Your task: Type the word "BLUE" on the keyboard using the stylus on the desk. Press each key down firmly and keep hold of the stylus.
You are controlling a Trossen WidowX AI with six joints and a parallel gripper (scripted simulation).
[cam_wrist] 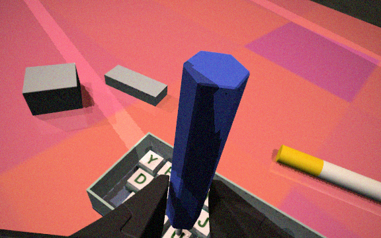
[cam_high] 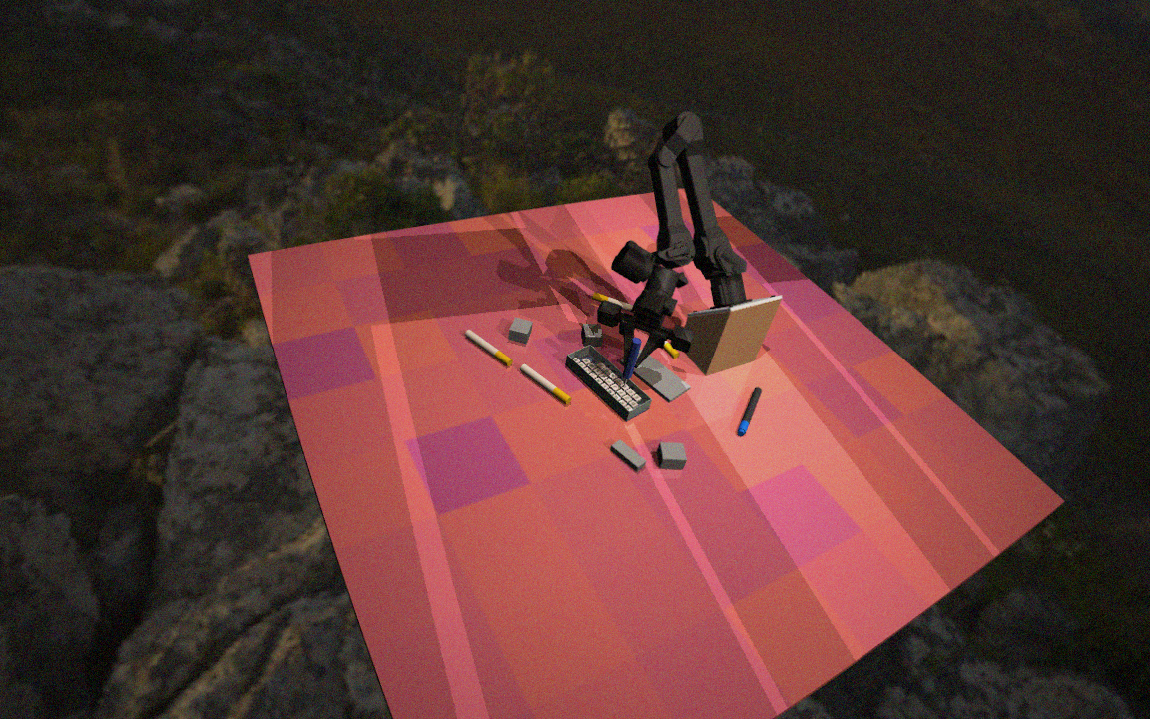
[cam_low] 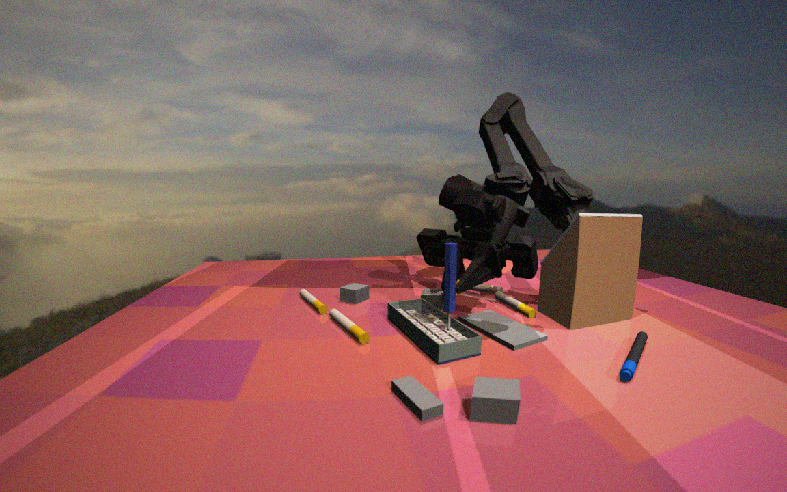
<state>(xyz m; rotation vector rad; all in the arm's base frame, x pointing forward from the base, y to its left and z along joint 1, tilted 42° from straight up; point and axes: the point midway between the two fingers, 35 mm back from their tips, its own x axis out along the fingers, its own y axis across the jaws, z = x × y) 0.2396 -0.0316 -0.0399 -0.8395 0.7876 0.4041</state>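
The flat grey plate is 90 mm behind my gripper tip, 70 mm below it and 10 mm to the right of it. The rest, counted from my gripper tip: stylus (20 mm below); blue-capped marker (180 mm behind, 170 mm to the left, 70 mm below).
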